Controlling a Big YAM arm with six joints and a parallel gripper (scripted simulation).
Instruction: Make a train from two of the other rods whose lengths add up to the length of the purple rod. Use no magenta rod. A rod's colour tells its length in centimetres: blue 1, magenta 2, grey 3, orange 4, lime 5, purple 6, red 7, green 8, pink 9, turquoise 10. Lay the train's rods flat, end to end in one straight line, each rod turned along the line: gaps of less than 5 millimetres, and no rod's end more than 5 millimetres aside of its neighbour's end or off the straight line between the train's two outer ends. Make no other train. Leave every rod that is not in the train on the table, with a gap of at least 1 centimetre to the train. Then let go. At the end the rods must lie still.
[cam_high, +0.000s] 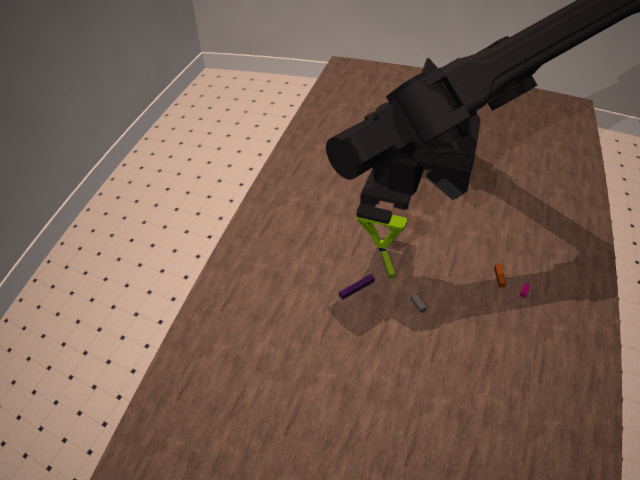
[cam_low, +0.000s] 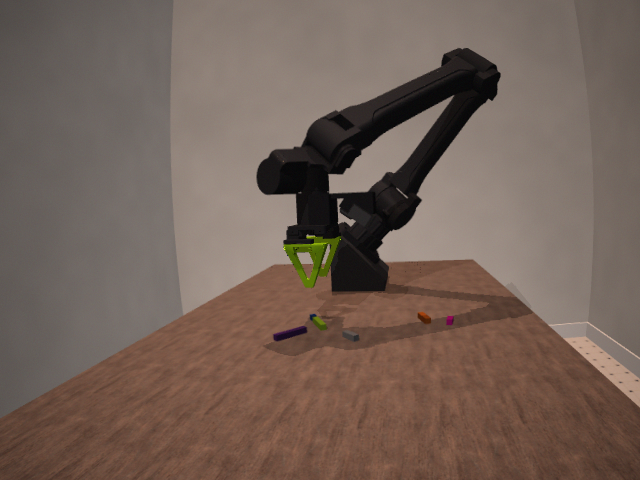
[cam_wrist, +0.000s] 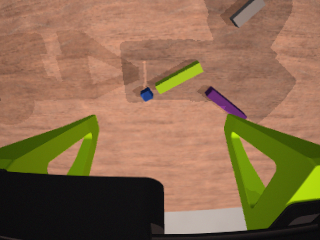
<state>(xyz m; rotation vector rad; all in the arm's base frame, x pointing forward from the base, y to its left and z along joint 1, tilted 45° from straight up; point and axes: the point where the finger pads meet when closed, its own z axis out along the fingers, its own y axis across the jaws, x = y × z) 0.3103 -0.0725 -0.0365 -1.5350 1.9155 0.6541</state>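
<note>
Right now my hand is 8 cm above the lime rod and 2 cm short of it. Also, from my hand: grey rod 9 cm ahead, 8 cm below, 6 cm to the left; blue rod 8 cm below, 2 cm behind, 1 cm to the right; purple rod 8 cm below, 7 cm ahead, 4 cm to the right.
</note>
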